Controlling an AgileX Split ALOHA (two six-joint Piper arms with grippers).
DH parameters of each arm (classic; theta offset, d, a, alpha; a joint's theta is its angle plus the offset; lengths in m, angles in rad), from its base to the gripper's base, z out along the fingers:
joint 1: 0 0.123 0 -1.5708
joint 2: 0.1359 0 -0.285 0
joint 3: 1.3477 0 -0.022 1.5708
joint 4: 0 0.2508 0 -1.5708
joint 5: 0 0 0.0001 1.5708
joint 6: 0 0.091 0 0
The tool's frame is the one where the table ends.
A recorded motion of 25 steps. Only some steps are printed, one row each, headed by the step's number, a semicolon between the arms.
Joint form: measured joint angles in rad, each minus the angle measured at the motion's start. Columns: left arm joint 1, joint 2, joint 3, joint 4, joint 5, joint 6; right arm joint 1, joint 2, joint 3, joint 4, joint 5, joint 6.
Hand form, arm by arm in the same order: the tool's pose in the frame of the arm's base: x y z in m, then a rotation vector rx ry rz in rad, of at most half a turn. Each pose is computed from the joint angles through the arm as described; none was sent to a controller.
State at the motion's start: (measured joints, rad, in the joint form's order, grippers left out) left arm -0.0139 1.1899 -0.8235 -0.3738 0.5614 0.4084; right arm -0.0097 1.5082 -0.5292 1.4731 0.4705 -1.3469
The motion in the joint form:
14: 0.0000 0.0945 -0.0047 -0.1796 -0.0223 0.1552; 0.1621 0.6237 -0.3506 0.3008 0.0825 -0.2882
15: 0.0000 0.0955 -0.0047 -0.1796 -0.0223 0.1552; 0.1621 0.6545 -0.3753 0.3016 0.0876 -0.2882
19: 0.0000 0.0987 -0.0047 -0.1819 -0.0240 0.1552; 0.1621 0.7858 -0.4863 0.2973 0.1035 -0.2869
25: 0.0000 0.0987 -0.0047 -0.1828 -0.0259 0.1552; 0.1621 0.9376 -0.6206 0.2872 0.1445 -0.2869
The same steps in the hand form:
14: 0.2572 -0.0282 0.2696 0.2329 2.3795 -0.2996; 0.3305 0.0982 0.0525 -0.1677 2.5918 0.8217
15: 0.2573 -0.0282 0.2693 0.2328 2.3805 -0.2998; 0.3353 0.0993 0.0461 -0.1660 2.5955 0.8290
19: 0.2579 -0.0282 0.2686 0.2298 2.3820 -0.3015; 0.3550 0.1036 0.0170 -0.1674 2.6100 0.8513
25: 0.2581 -0.0282 0.2687 0.2282 2.3804 -0.3012; 0.3741 0.1097 -0.0183 -0.1846 2.6112 0.9053

